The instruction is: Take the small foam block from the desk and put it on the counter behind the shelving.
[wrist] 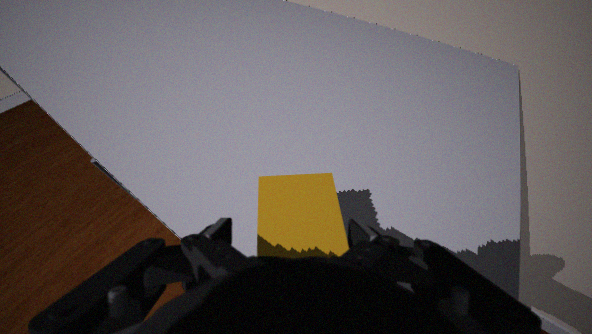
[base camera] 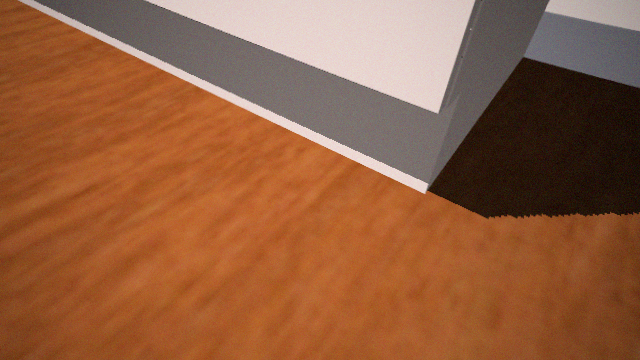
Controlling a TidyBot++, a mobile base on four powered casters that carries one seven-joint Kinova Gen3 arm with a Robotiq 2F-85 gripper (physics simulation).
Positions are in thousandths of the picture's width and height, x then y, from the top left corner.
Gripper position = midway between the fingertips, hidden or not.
The gripper shows in the wrist view (491, 693); in the base camera view it is out of frame. A yellow foam block shows in the wrist view (506, 648); in the base camera view it is out of frame.
